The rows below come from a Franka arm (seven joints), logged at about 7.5 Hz.
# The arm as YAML. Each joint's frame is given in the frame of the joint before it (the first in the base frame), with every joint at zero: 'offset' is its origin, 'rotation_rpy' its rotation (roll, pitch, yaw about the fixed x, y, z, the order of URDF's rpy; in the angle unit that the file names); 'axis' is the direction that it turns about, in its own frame. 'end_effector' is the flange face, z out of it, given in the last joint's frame.
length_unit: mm
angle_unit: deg
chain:
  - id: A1
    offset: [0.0, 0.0, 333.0]
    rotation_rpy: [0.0, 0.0, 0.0]
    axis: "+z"
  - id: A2
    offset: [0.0, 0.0, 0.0]
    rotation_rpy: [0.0, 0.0, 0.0]
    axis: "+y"
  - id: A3
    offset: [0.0, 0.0, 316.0]
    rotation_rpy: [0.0, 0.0, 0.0]
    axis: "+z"
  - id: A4
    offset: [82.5, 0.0, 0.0]
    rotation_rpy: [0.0, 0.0, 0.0]
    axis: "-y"
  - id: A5
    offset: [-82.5, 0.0, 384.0]
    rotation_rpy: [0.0, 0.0, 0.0]
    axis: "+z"
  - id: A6
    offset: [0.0, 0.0, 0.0]
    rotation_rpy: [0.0, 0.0, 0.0]
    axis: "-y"
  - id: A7
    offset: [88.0, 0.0, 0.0]
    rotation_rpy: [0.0, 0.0, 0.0]
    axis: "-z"
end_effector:
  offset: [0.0, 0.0, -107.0]
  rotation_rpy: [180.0, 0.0, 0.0]
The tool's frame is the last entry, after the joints.
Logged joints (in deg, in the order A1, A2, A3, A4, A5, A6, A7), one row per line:
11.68 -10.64 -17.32 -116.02 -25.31 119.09 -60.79
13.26 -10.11 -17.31 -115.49 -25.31 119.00 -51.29
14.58 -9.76 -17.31 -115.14 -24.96 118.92 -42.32
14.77 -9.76 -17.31 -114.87 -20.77 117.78 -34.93
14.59 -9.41 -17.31 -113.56 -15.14 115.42 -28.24
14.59 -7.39 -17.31 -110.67 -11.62 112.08 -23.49
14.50 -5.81 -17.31 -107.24 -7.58 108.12 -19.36
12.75 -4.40 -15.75 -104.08 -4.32 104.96 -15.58
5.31 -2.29 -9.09 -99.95 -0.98 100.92 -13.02
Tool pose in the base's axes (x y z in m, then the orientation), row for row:
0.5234 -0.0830 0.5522 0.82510 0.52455 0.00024 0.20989
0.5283 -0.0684 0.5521 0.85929 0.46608 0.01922 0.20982
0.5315 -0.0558 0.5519 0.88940 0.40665 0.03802 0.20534
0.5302 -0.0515 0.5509 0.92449 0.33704 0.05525 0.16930
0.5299 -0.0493 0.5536 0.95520 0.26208 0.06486 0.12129
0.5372 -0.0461 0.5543 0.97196 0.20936 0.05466 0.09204
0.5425 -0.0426 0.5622 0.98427 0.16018 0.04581 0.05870
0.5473 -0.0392 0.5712 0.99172 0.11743 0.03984 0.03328
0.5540 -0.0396 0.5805 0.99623 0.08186 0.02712 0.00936
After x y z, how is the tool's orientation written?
As a quaternion, x y z w.
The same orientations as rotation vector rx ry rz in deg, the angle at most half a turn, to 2 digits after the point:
131.45 83.57 0.04
136.90 74.26 3.06
142.04 64.94 6.07
150.56 54.89 9.00
159.81 43.85 10.85
165.39 35.62 9.30
170.84 27.80 7.95
174.82 20.70 7.02
178.26 14.65 4.85

